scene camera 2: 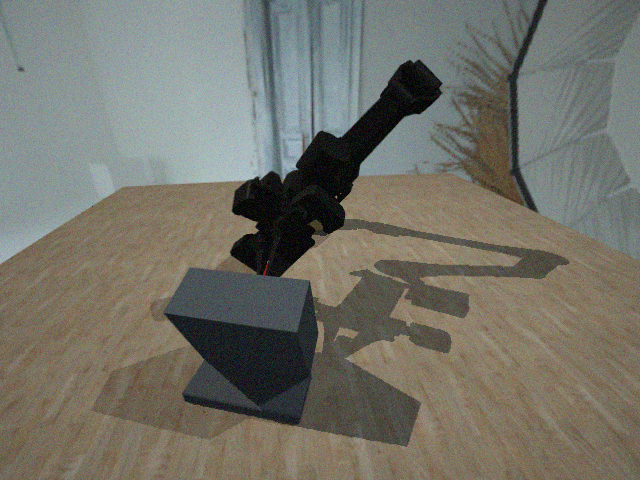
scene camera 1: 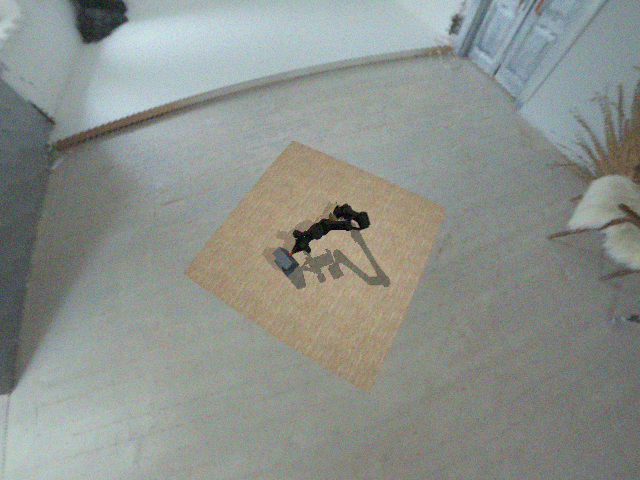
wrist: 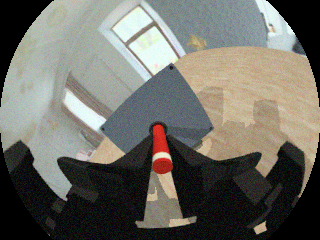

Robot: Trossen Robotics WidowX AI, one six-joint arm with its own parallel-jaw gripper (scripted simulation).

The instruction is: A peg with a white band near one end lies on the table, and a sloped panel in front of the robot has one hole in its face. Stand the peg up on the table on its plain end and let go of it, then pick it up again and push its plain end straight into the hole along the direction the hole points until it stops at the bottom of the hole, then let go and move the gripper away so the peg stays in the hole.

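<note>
With my gripper (scene camera 2: 264,284) I am holding a red peg (wrist: 161,158). The wrist view shows me the gripper (wrist: 159,138) too, and there is also a grey sloped panel (wrist: 167,97).
</note>
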